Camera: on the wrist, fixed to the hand. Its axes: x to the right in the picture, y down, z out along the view.
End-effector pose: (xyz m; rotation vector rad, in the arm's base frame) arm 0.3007 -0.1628 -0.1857 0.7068 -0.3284 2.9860
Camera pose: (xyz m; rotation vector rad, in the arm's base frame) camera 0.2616 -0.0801 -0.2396 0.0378 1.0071 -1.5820
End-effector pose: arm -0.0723 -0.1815 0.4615 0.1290 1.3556 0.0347
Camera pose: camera -0.1534 -0.2402 0.4261 0.7553 1.1228 1.6811
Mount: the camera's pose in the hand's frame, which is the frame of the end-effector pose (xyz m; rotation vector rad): 0.0112 -0.0663 -0.0822 -0.4739 0.2162 1.5510
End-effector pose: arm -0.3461 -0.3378 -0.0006 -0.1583 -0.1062 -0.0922
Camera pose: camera -0.3336 -0.4172 -0.0700 -0.6603 0.2763 1.4205
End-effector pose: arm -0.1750 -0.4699 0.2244 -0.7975 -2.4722 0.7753
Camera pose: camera -0.1649 -0.4770 0.3299 2.7418 1.3901 -0.3805
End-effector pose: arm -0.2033 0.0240 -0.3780 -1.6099 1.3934 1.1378
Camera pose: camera -0.1240 -0.0446 -0.3611 0.4655 -2.0229 -1.6408
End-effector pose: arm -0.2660 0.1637 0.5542 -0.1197 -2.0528 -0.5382
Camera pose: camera -0.2259 0.0681 0.5773 -1.6498 -1.0602 0.0052
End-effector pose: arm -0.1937 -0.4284 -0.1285 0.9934 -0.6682 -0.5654
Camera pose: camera -0.1346 -0.4188 -0.2162 -0.0859 -0.8423 0.7275
